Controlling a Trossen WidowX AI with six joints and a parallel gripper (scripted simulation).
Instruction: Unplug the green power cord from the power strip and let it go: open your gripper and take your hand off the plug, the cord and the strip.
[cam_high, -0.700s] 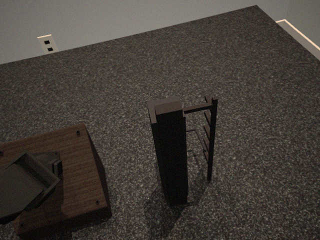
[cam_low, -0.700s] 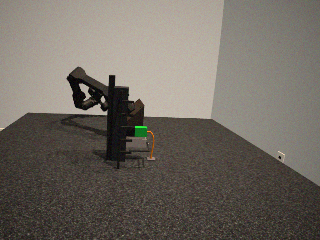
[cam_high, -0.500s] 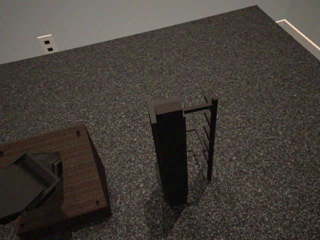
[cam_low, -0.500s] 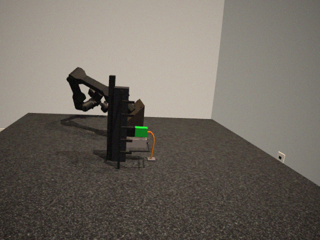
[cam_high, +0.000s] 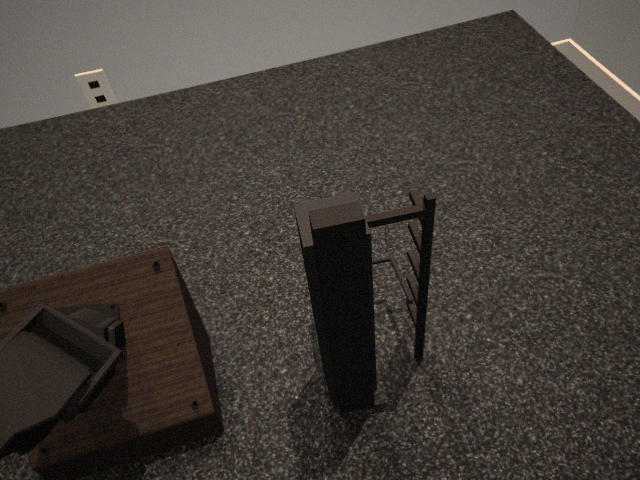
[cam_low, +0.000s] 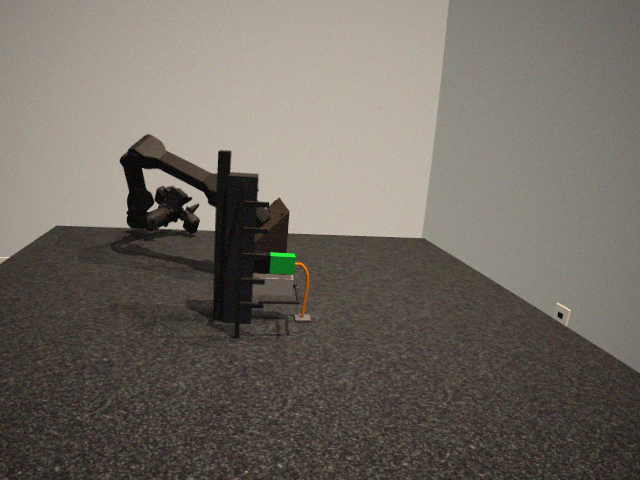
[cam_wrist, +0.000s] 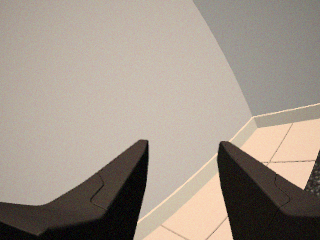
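Now: gripper tip 70 cm short of the green plug, 28 cm to the right of it and 3 cm below it. From my gripper tip the other things lie so: stand 70 cm ahead, 19 cm to the left, 6 cm above.
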